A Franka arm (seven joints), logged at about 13 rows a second.
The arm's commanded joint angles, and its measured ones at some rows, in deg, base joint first. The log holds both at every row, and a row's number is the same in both.
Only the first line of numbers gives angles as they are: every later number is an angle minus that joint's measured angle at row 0.
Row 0, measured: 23.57, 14.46, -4.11, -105.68, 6.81, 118.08, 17.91
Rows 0 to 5, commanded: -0.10, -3.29, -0.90, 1.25, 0.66, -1.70, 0.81; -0.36, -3.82, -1.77, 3.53, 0.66, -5.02, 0.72; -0.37, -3.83, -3.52, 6.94, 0.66, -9.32, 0.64; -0.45, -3.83, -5.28, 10.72, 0.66, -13.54, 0.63; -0.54, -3.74, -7.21, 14.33, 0.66, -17.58, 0.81; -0.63, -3.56, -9.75, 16.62, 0.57, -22.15, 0.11
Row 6, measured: -0.38, -4.08, -6.68, 11.37, 0.00, -15.31, 0.02
